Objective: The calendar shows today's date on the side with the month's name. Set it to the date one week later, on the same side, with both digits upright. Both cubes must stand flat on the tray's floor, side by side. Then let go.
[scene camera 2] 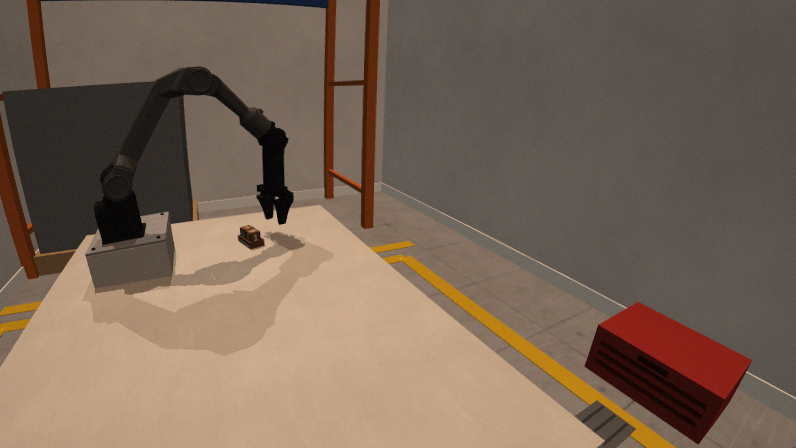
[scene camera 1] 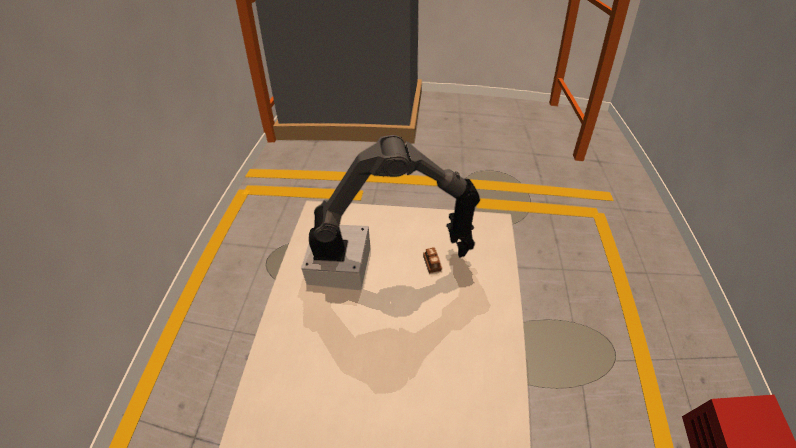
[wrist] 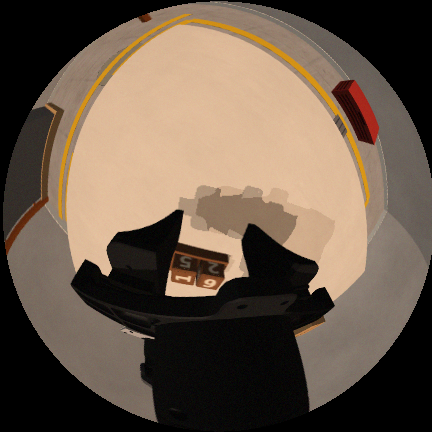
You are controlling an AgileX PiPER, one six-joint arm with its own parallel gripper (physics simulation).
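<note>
The calendar is a small brown tray (scene camera 1: 433, 271) (scene camera 2: 251, 244) (wrist: 202, 251) holding two brown cubes side by side. In the wrist view one cube (wrist: 183, 277) shows 1 on top and 5 on its side; the other cube (wrist: 209, 282) shows 9 on top and 2 on its side. The side digits appear upside down in that view. The month's name cannot be read, and the side facing the robot's base is hidden there. My gripper (scene camera 1: 461, 253) (scene camera 2: 275, 221) (wrist: 213, 226) is open and empty, pointing down above the table, beyond the calendar as seen from the base and apart from it.
The arm's grey base block (scene camera 1: 334, 278) (scene camera 2: 133, 267) stands on the pale table (scene camera 1: 378, 417) (scene camera 2: 278, 389) (wrist: 200, 110). A red box (scene camera 1: 746, 422) (scene camera 2: 674, 350) (wrist: 362, 110) lies off the table. Orange posts (scene camera 1: 598, 83) (scene camera 2: 369, 111) and a dark panel (scene camera 1: 339, 61) (scene camera 2: 100, 166) stand behind the table.
</note>
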